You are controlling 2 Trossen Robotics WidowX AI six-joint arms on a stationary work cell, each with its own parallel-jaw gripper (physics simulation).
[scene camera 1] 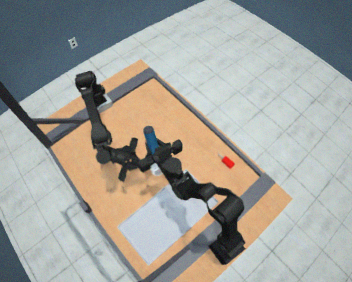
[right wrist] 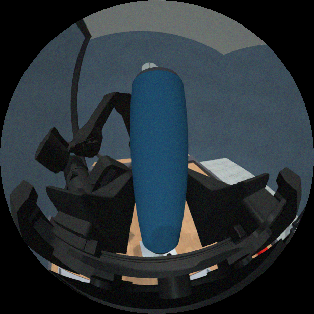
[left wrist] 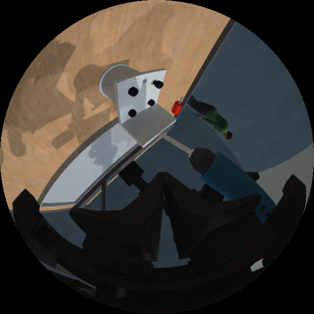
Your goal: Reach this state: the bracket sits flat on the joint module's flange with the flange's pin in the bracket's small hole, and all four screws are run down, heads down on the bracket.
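Frame: origin at the left arm's base, x ahead, y left, z up, level; millimetres.
Where they show: right gripper, fingertip midpoint: (scene camera 1: pixel 150 140); left arm's base, link origin: (scene camera 1: pixel 99 100); right arm's base, link origin: (scene camera 1: pixel 228 246).
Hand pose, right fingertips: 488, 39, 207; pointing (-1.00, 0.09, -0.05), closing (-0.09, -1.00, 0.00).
Observation:
Each offset is from my right fingertips to the centre of the thing, as dx, dy, dz. Level surfaces: height alone.
The L-shaped bracket (left wrist: pixel 149 126) sits against the end of the round joint module (left wrist: pixel 111 82) in the left wrist view. Four black screws (left wrist: pixel 133 91) (left wrist: pixel 158 84) (left wrist: pixel 151 102) (left wrist: pixel 132 113) stand in its upright plate. The upper right screw's head stands off the plate; how far the others are in is hard to tell. A small hole (left wrist: pixel 145 80) shows near the top edge; its pin is unclear. My right gripper (scene camera 1: pixel 156 151) (right wrist: pixel 157 171) is shut on the blue screwdriver @(+30, -4, -25) (scene camera 1: pixel 150 139) (left wrist: pixel 232 180) (right wrist: pixel 159 125), whose bit ends at the bracket's outer edge in the picture. My left gripper (left wrist: pixel 162 176) is shut and empty.
A red-handled tool @(+192, +286, -233) (scene camera 1: pixel 228 162) (left wrist: pixel 177 107) lies at the right of the table in the scene view. A pale rectangular mat @(dz -246) (scene camera 1: pixel 145 235) lies near the front. A small grey bin @(-488, -39, -229) (scene camera 1: pixel 106 103) stands by the left arm's base. A person (left wrist: pixel 215 117) shows beyond the table.

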